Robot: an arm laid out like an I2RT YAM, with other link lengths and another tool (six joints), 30 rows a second.
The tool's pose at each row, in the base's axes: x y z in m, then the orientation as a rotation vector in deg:
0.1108, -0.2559, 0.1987, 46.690, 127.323, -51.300
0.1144, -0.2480, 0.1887, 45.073, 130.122, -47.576
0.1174, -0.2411, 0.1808, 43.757, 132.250, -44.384
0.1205, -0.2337, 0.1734, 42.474, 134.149, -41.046
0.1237, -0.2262, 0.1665, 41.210, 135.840, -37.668
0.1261, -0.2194, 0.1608, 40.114, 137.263, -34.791
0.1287, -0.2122, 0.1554, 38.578, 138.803, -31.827
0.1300, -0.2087, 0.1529, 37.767, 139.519, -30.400
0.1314, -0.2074, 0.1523, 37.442, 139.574, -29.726
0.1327, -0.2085, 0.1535, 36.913, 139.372, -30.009
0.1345, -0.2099, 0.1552, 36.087, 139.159, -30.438
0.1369, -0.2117, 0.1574, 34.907, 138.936, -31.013
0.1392, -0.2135, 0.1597, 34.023, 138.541, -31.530
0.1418, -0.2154, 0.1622, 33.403, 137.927, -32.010
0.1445, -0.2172, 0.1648, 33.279, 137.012, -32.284
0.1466, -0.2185, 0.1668, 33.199, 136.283, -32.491
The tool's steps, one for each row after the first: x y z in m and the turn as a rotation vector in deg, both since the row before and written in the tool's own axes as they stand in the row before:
0.0073, 0.0110, 0.0011, -3.245, 1.559, -1.014
0.0057, 0.0092, 0.0011, -2.710, 1.223, -0.737
0.0053, 0.0095, 0.0010, -2.768, 1.116, -0.601
0.0048, 0.0095, 0.0012, -2.760, 1.019, -0.517
0.0043, 0.0081, 0.0010, -2.331, 0.905, -0.461
0.0040, 0.0084, 0.0010, -2.484, 0.910, -0.768
0.0018, 0.0041, 0.0006, -1.206, 0.413, -0.411
-0.0002, 0.0020, 0.0004, -0.566, -0.039, -0.063
-0.0020, -0.0004, 0.0002, 0.057, -0.370, -0.338
-0.0028, -0.0005, 0.0001, 0.085, -0.481, -0.562
-0.0037, -0.0007, 0.0002, 0.100, -0.605, -0.824
-0.0036, -0.0008, 0.0002, 0.133, -0.659, -0.568
-0.0040, -0.0008, 0.0002, 0.174, -0.771, -0.321
-0.0041, -0.0007, 0.0002, 0.156, -0.884, 0.148
-0.0031, -0.0005, 0.0002, 0.123, -0.698, 0.133

